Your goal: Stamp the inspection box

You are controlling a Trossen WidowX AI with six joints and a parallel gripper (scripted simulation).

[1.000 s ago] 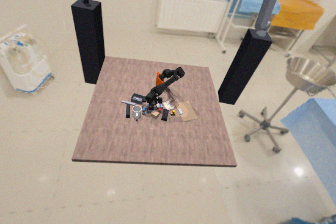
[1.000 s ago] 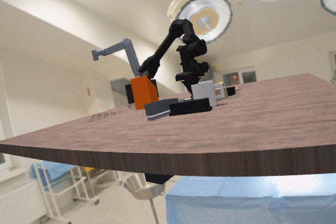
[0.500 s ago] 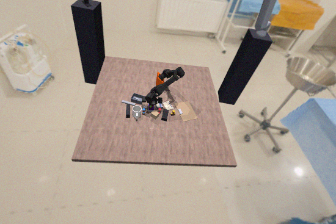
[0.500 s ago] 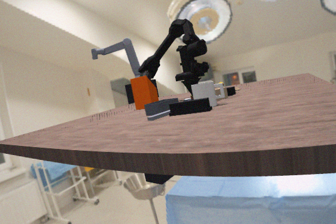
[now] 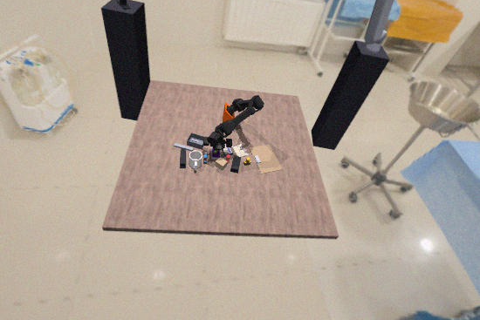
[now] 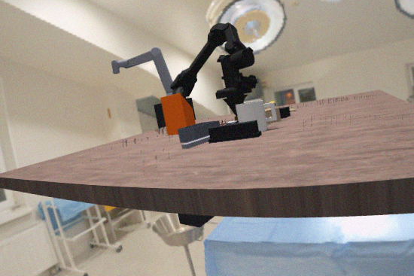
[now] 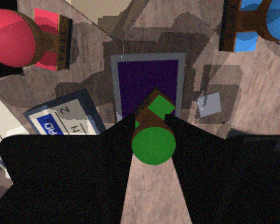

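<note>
Now: the purple ink pad 4 cm below my gripper tip. Round my gripper tip: red stamp: 8 cm to the left, 4 cm ahead, 2 cm below; then grey washer: 6 cm to the right, 4 cm below, 1 cm ahead; then green PASS stamp: right at my gripper tip.
</note>
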